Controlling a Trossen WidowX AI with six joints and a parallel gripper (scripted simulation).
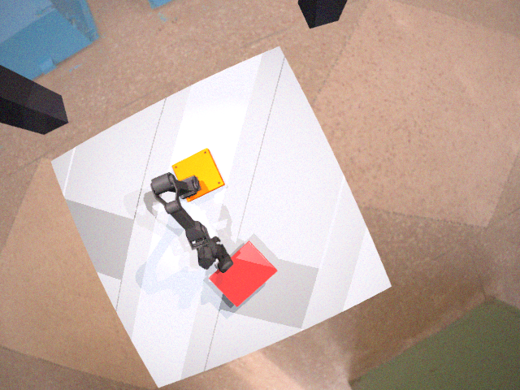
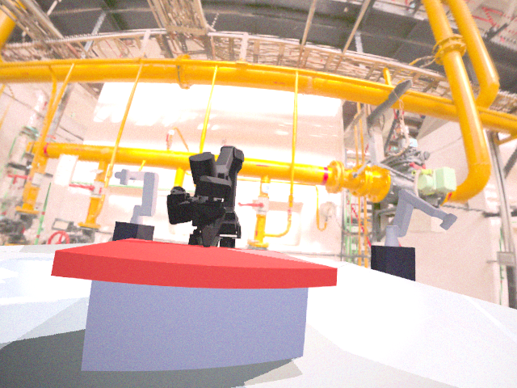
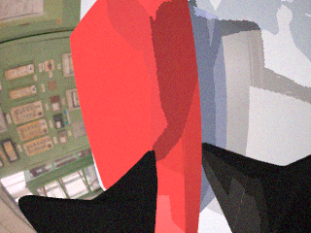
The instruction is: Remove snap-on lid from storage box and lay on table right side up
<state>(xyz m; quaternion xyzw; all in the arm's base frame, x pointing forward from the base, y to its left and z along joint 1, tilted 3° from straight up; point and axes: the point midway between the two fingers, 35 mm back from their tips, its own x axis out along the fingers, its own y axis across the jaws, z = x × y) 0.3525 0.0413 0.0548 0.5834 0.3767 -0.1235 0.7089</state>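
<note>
Right now the lid is 70 mm ahead of my gripper tip, 30 mm to the left of it and 10 mm above it. From my gripper tip the other things lie so: storage box 70 mm ahead, 40 mm below, 30 mm to the left.
</note>
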